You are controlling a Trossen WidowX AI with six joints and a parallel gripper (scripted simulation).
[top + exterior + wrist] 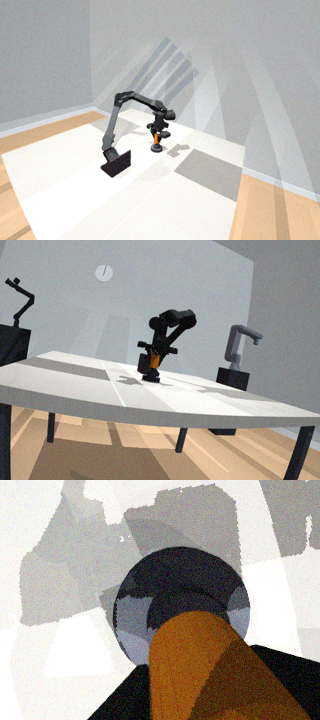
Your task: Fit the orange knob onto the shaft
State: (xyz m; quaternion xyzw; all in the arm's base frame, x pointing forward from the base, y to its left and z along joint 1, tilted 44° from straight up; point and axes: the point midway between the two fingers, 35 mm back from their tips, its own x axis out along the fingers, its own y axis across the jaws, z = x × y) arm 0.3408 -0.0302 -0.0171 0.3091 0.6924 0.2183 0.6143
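Now: gripper tip 20 mm below the orange knob. Also, from my gripper tip: round dark pedestal 40 mm below.
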